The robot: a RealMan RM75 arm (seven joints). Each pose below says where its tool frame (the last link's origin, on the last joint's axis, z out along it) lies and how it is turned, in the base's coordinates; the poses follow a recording.
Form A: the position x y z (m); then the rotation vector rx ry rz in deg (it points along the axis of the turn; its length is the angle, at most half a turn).
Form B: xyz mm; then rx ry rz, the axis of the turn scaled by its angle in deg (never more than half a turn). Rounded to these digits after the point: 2 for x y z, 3 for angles.
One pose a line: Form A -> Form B
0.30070, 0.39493, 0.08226, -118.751, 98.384, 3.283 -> 300.70, 394.93, 82.26, -118.751, 98.384, 3.283
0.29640, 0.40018, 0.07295, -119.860, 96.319, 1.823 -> 296.40, 400.18, 72.95, -119.860, 96.319, 1.823
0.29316, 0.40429, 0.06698, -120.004, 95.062, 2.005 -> 293.16, 404.29, 66.98, -120.004, 95.062, 2.005
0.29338, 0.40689, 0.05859, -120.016, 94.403, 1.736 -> 293.38, 406.89, 58.59, -120.016, 94.403, 1.736
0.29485, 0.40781, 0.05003, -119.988, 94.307, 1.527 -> 294.85, 407.81, 50.03, -119.988, 94.307, 1.527
